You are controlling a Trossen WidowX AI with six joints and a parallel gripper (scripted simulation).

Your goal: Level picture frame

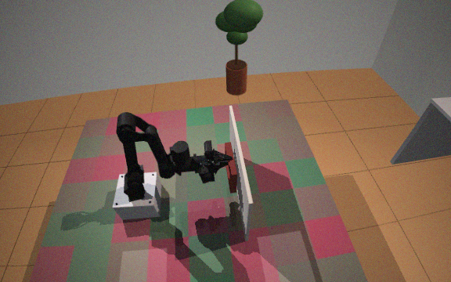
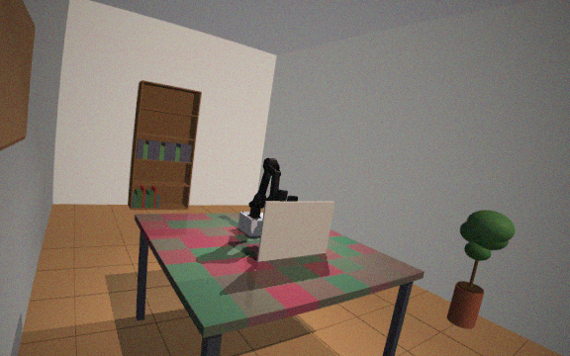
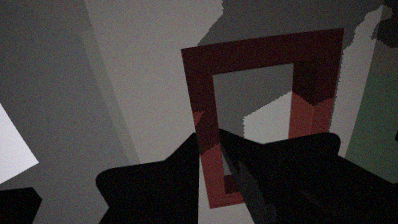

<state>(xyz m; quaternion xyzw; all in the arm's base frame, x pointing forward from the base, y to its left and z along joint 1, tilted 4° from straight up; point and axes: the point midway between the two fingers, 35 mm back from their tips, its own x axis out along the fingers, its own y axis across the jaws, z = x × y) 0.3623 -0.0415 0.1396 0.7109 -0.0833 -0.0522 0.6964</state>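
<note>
My gripper tip is now 50 mm above the picture frame. Also, from my gripper tip: wall panel (10 mm ahead, 10 mm to the right, 70 mm below).
</note>
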